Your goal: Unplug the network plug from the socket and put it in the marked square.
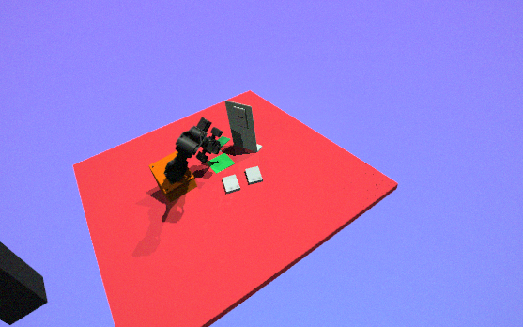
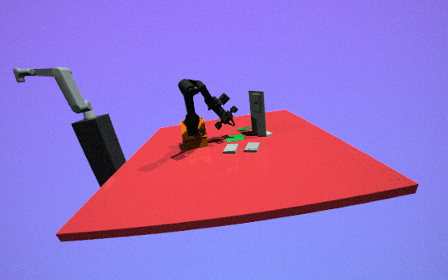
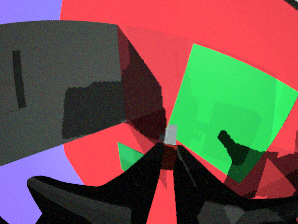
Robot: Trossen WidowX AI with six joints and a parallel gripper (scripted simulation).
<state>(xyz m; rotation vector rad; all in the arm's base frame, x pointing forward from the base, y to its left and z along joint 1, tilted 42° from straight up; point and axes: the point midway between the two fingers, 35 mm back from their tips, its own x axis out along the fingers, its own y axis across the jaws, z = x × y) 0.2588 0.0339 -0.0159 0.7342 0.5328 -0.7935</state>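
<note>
Right now the green marked square is 90 mm below my gripper tip and 10 mm behind it. Round my gripper tip: network plug: right at my gripper tip; then upright panel: 170 mm ahead, 50 mm above.
</note>
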